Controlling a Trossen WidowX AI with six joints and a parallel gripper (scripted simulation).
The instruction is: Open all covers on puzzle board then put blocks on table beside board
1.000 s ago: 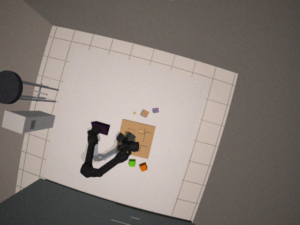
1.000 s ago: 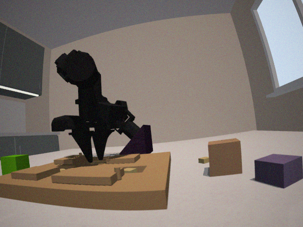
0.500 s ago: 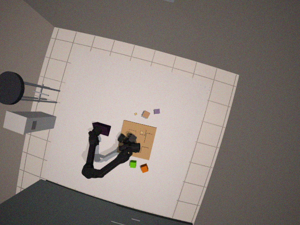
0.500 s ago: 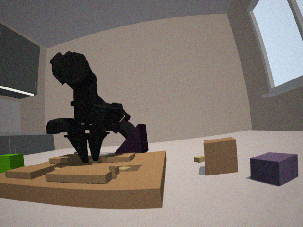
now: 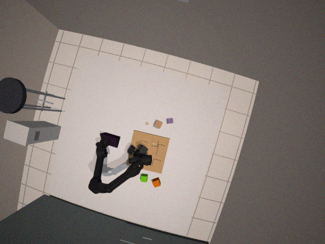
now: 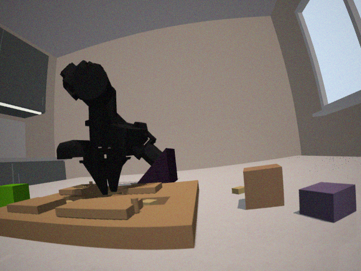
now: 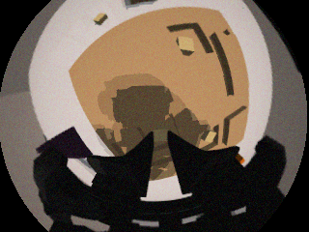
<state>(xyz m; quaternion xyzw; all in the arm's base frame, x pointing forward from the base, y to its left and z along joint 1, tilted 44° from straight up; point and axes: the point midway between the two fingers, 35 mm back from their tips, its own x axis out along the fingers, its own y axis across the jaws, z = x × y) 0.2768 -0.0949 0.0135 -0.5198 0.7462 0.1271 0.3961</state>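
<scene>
The tan puzzle board lies 60 mm ahead of my gripper tip. From my gripper tip the other things lie so: orange block 150 mm ahead, 220 mm to the right, 10 mm above; brown block 110 mm ahead, 250 mm to the left, 10 mm above; green block 50 mm ahead, 200 mm to the right, 10 mm above.
</scene>
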